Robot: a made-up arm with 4 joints. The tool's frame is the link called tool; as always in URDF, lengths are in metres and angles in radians.
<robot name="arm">
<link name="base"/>
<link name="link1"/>
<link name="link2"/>
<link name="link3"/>
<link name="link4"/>
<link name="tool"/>
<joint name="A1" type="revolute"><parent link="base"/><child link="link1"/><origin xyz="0 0 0.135"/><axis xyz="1 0 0"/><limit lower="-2.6" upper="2.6" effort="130" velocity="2.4"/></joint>
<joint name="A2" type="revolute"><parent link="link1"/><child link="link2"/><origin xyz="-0.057 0.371 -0.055"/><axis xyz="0 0 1"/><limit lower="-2.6" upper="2.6" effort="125" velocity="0.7"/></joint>
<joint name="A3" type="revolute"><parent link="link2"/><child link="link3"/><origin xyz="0.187 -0.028 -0.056"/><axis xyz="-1 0 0"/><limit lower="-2.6" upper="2.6" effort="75" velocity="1.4"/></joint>
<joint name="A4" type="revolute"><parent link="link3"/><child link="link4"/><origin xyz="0.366 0.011 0.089"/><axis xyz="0 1 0"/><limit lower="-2.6" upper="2.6" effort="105" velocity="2.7"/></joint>
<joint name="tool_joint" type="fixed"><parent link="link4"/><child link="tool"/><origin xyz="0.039 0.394 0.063"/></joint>
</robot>
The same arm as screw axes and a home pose.
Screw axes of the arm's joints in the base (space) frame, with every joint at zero. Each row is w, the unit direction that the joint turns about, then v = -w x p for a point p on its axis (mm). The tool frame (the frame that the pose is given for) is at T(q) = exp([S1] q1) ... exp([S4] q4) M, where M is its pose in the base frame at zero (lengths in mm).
S1 = (1, 0, 0, 0, 135, 0)
S2 = (0, 0, 1, 371, 57, 0)
S3 = (-1, 0, 0, 0, -24, 343)
S4 = (0, 1, 0, -113, 0, 496)
M: xyz 535 748 176 (mm) rpy 0 0 0 (deg, as in URDF)
Joint limits (deg, base to tool): -148.97..148.97 -148.97..148.97 -148.97..148.97 -148.97..148.97

